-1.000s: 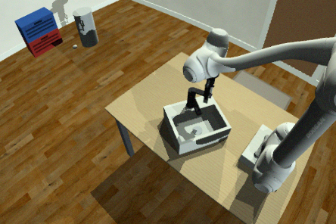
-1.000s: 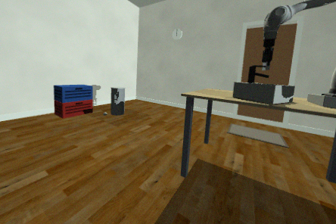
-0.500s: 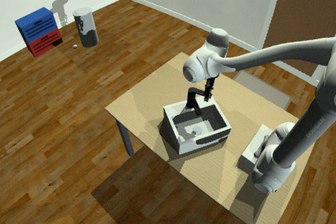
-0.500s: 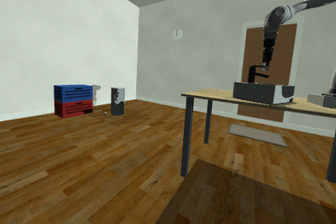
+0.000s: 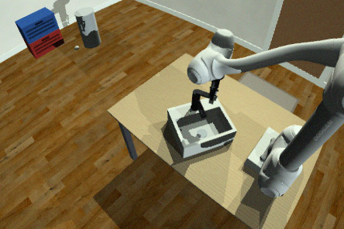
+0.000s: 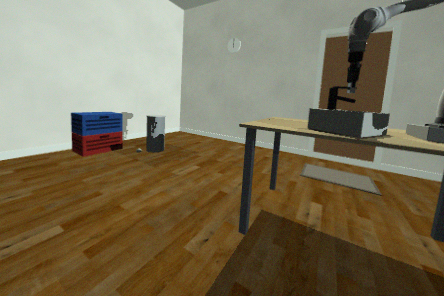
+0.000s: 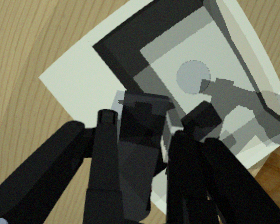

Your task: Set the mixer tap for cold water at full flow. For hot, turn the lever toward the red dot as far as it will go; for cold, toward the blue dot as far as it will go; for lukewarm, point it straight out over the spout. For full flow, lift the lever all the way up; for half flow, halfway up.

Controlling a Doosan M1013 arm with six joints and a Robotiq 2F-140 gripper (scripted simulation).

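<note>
The lever is 40 mm ahead of my hand and 10 mm to the left of it. Round my hand: white sink basin: 10 mm behind, 80 mm to the left, 230 mm below.
</note>
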